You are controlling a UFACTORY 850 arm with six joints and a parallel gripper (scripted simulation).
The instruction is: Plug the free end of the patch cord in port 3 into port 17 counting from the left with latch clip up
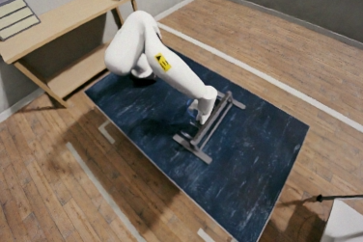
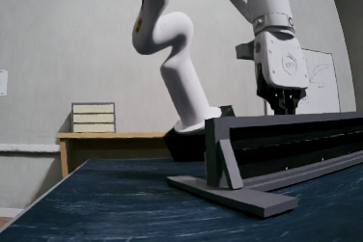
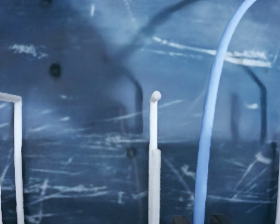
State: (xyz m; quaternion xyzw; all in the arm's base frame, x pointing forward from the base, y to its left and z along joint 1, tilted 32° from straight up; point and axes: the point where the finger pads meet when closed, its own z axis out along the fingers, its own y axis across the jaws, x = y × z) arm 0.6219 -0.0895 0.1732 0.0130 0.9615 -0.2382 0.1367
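My gripper is now 20 mm short of the white plug and 20 mm above it.
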